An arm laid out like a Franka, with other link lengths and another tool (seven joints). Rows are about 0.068 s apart.
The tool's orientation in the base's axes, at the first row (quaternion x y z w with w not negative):
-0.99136 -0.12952 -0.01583 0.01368
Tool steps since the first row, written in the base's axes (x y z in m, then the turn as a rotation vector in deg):
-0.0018 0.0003 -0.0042 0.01 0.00 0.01
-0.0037 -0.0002 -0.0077 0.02 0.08 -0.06
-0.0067 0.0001 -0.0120 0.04 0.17 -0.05
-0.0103 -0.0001 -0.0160 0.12 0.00 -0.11
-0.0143 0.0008 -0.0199 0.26 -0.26 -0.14
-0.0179 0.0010 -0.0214 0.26 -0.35 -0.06
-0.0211 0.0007 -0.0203 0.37 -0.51 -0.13
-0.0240 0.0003 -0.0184 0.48 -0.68 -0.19
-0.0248 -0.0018 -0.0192 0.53 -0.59 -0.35
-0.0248 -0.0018 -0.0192 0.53 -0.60 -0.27
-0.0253 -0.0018 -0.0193 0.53 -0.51 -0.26
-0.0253 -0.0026 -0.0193 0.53 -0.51 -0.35
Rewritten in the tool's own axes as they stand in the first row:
-0.0018 -0.0007 0.0042 0.01 0.00 -0.01
-0.0039 -0.0006 0.0076 0.04 -0.07 0.06
-0.0069 -0.0015 0.0118 0.08 -0.15 0.06
-0.0105 -0.0022 0.0157 0.11 0.03 0.11
-0.0143 -0.0040 0.0195 0.18 0.32 0.14
-0.0178 -0.0051 0.0209 0.16 0.41 0.06
-0.0209 -0.0056 0.0197 0.22 0.59 0.12
-0.0237 -0.0060 0.0177 0.28 0.78 0.18
-0.0251 -0.0042 0.0184 0.35 0.71 0.35
-0.0251 -0.0042 0.0184 0.35 0.72 0.27
-0.0256 -0.0043 0.0185 0.37 0.64 0.26
-0.0258 -0.0036 0.0185 0.37 0.64 0.35

